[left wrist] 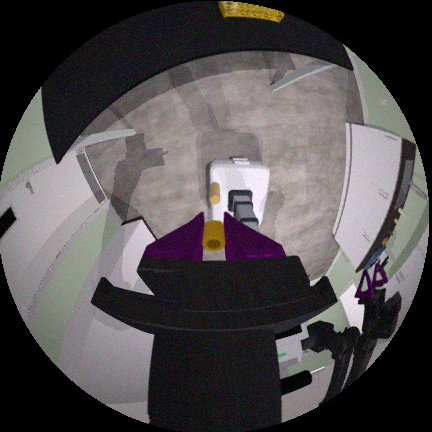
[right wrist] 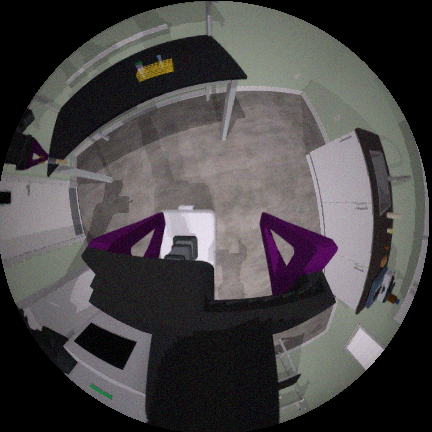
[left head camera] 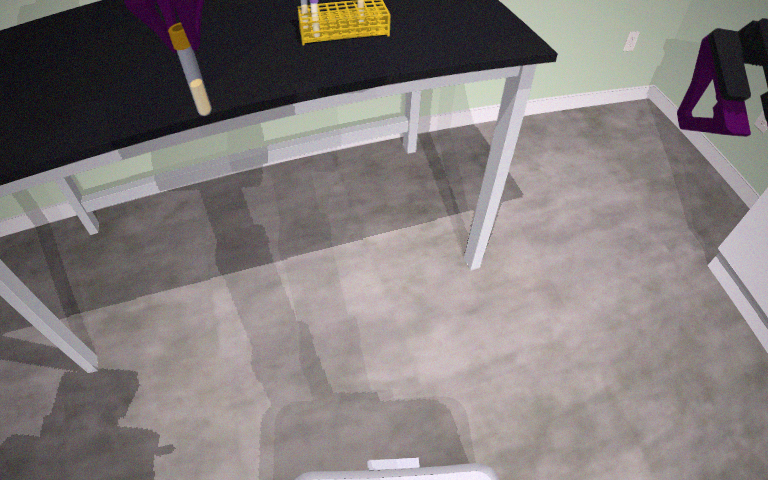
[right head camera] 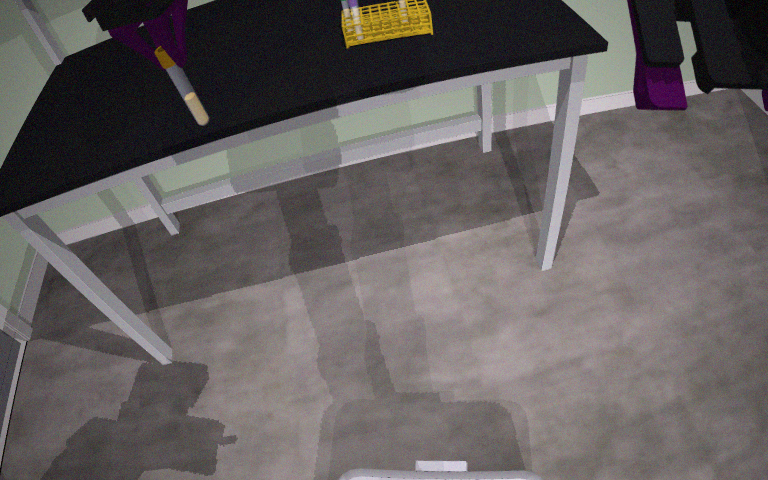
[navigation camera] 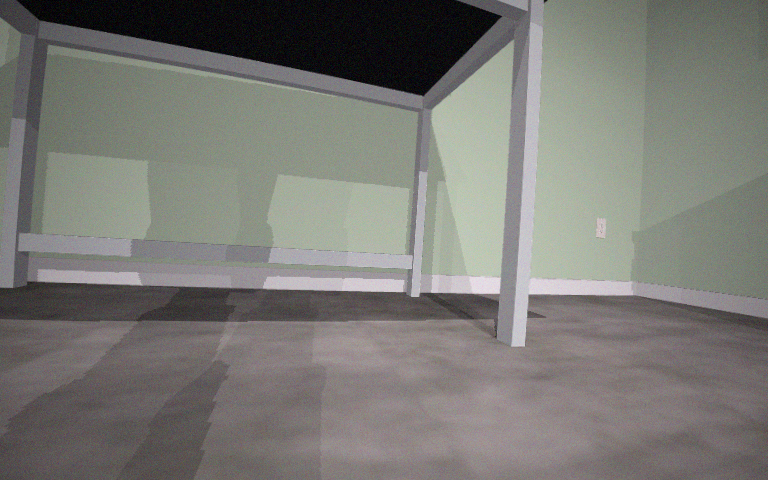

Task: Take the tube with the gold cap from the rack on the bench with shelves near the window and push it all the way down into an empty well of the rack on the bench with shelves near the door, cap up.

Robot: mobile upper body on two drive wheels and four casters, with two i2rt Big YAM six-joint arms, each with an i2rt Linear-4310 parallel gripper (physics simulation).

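Frame: origin at the left arm's base, x ahead, y left, z up, level; centimetres.
Where they show: left gripper, fingertip midpoint: (left wrist: 213,217) (right wrist: 46,157) (left head camera: 186,48) (right head camera: 175,66); right gripper, fingertip midpoint: (left wrist: 371,265) (right wrist: 212,217) (left head camera: 726,124) (right head camera: 703,100); right arm's base, origin of the base link: (left wrist: 323,337).
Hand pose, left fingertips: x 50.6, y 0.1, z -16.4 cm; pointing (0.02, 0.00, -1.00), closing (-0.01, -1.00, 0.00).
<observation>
Each offset is from my left fingertips to the top centre of the thing. Level surfaces: height alone.
My left gripper (left head camera: 180,40) (right head camera: 165,60) (left wrist: 213,217) is shut on the gold-capped tube {dx -0.3, dy -0.1, dz +2.8 cm} (left head camera: 189,65) (right head camera: 180,80) (right wrist: 60,161), which hangs cap up with a pale lower end. In the head views it shows in front of the black bench top {dz -33.2 cm} (left head camera: 243,67) (right head camera: 266,67) (right wrist: 105,100), near its front edge. A yellow rack {dx +62.4, dy -13.5, dz -27.5 cm} (left head camera: 345,23) (right head camera: 387,25) (left wrist: 252,11) (right wrist: 155,70) stands on that bench, to the right of the tube in the head views. It holds tubes at its left end and one farther right. My right gripper (right wrist: 212,217) is open and empty, away from the bench.
The bench's front right leg (left head camera: 497,169) (right head camera: 559,169) (navigation camera: 518,181) reaches the floor. A white cabinet (left head camera: 747,260) (left wrist: 372,185) (right wrist: 342,200) with a dark counter stands at the right. The white robot base (left wrist: 255,175) (right wrist: 200,225) is below. Small items lie on the counter.
</observation>
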